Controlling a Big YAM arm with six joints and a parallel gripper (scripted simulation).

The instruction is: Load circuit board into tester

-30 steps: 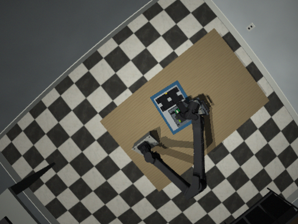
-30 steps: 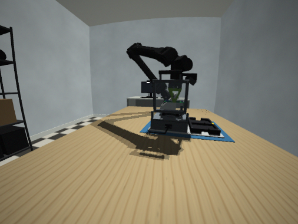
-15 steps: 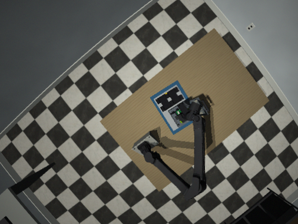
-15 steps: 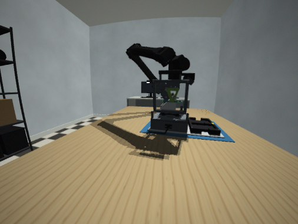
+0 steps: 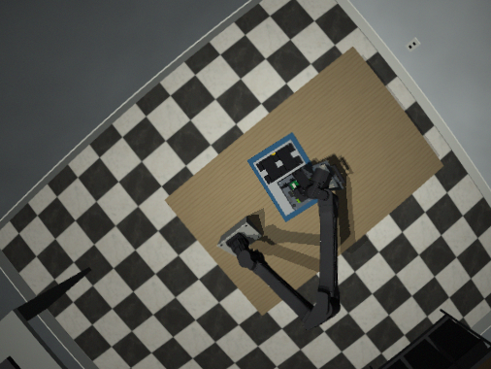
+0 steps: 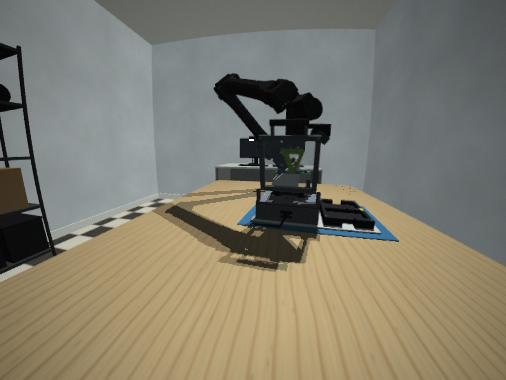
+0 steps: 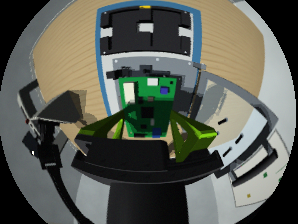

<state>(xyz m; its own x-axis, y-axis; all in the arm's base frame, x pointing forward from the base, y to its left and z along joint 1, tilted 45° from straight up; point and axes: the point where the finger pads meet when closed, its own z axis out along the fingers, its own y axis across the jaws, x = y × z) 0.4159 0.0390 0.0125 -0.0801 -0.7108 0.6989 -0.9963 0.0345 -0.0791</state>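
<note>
The green circuit board lies right at my hand. From my hand the other things lie so: tester plate: 10 mm ahead, 70 mm below; clear lid: 130 mm ahead, 20 mm to the right, 40 mm above.
</note>
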